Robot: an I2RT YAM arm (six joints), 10 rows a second.
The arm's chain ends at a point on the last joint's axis. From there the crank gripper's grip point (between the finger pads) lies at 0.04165 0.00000 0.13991 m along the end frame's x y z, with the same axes.
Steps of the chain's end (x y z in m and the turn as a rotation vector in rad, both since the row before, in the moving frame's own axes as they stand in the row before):
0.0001 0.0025 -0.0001 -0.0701 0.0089 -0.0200
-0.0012 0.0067 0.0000 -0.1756 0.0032 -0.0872
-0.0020 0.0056 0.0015 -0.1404 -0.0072 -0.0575
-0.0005 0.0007 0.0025 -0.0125 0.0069 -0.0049
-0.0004 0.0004 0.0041 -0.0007 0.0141 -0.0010
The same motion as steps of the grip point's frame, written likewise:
0.0014 0.0114 -0.0008 -0.0701 0.0089 -0.0200
0.0002 0.0275 -0.0020 -0.1756 0.0032 -0.0872
-0.0025 0.0228 0.0006 -0.1404 -0.0072 -0.0575
0.0005 0.0022 0.0022 -0.0125 0.0069 -0.0049
0.0016 0.0005 0.0035 -0.0007 0.0141 -0.0010

